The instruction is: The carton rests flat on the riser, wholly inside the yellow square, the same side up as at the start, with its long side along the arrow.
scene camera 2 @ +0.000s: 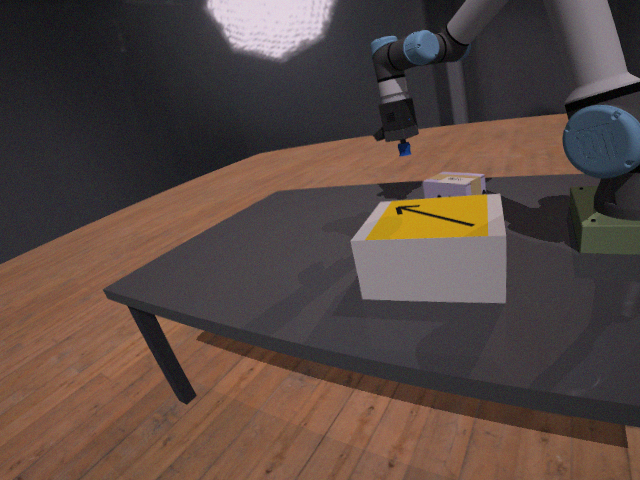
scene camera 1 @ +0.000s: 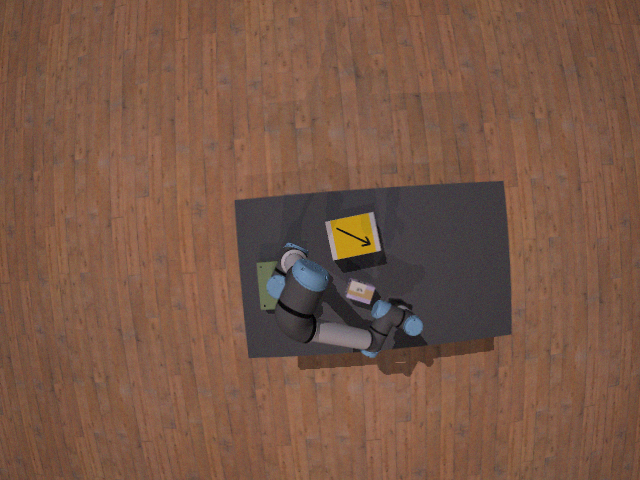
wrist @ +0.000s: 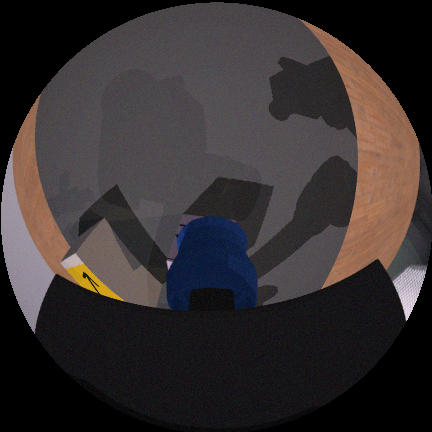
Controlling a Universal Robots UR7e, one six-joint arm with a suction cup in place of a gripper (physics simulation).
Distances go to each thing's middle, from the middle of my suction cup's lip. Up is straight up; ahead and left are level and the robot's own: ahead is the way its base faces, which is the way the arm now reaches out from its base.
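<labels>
The riser [scene camera 2: 452,249] is 32 cm to the left of my suction cup, 22 cm behind it and 12 cm below it. Then there's the carton [scene camera 2: 445,184]: my suction cup is 12 cm above it, 3 cm to the right of it and 15 cm past it. Going by their middles, the carton is the nearest to my suction cup of the things named here.
</labels>
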